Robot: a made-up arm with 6 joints.
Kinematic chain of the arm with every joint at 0, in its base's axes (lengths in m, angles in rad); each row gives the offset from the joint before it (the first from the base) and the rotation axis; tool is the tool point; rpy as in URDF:
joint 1: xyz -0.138 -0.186 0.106 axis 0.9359 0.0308 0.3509
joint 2: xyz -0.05 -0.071 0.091 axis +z
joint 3: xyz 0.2 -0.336 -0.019 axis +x
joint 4: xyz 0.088 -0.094 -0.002 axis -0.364 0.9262 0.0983
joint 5: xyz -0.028 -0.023 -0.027 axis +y
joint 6: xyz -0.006 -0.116 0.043 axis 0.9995 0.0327 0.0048
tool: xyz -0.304 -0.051 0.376 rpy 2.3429 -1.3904 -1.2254
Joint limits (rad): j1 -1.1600..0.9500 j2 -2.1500..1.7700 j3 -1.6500..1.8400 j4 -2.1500..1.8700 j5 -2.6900..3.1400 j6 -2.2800..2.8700
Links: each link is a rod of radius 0.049 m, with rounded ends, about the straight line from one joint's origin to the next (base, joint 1, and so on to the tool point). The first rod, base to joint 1, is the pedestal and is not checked.
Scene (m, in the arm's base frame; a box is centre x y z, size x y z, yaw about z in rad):
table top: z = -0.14
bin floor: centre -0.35 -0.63 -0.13 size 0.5 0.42 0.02 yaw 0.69
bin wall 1: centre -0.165 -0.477 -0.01 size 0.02 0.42 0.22 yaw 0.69
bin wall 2: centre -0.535 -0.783 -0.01 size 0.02 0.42 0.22 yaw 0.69
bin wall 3: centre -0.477 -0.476 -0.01 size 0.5 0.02 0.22 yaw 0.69
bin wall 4: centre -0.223 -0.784 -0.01 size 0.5 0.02 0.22 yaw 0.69
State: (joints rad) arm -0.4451 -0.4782 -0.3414 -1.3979 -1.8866 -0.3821
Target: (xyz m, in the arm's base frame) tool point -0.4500 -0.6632 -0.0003
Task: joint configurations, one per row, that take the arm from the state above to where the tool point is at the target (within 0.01 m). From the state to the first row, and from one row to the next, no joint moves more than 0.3 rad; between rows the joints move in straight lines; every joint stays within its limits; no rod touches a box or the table.
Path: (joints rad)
1: -0.6834 -0.4817 -0.3581 -1.2240 -1.6714 -0.5265
2: -0.9217 -0.4852 -0.3748 -1.0500 -1.4562 -0.6710
3: -1.1600 -0.4887 -0.3914 -0.8761 -1.2409 -0.8154
4: -0.9377 -0.6092 -0.2606 -0.8661 -1.2340 -0.6970
5: -0.7153 -0.7298 -0.1298 -0.8560 -1.2271 -0.5785

